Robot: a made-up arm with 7 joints.
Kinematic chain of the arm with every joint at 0, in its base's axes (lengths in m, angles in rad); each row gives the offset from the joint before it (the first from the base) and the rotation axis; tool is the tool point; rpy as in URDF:
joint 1: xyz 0 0 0.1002 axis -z
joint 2: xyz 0 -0.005 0.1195 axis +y
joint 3: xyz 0 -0.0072 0.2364 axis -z
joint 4: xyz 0 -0.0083 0.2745 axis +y
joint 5: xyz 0 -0.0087 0.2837 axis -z
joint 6: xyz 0 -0.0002 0.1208 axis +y
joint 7: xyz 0 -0.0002 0.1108 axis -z
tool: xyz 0 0 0 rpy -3.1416 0 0
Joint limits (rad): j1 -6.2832..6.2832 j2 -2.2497..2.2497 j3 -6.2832..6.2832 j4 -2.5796..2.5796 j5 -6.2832..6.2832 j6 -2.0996..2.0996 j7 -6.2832..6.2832
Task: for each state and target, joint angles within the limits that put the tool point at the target. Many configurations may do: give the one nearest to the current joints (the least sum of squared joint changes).
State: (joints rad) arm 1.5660 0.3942 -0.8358 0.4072 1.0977 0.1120 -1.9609
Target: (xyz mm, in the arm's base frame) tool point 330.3 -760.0 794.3
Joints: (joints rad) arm 1.2864 0.8202 -0.8332 0.3498 1.0992 0.0899 -1.9609
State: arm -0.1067 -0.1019 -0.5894 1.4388 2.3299 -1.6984 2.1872
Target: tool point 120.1 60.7 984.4
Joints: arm 0.0470 -0.3508 -0.0465 0.9607 2.3633 -1.5765 2.1872
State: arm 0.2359 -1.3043 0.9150 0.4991 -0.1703 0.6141 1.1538
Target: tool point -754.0 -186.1 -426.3
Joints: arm -0.2166 -2.2497 0.9282 -0.1351 -0.0108 0.6174 1.1538
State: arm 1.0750 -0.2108 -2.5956 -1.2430 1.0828 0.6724 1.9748
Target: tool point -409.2 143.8 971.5
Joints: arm 1.1415 -0.8002 -2.2389 -1.1554 1.0466 0.6199 1.9748
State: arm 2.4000 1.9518 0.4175 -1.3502 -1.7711 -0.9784 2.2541
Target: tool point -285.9 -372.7 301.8
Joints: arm 2.6001 2.2497 0.8305 -2.1212 -1.5767 -1.3690 2.2541
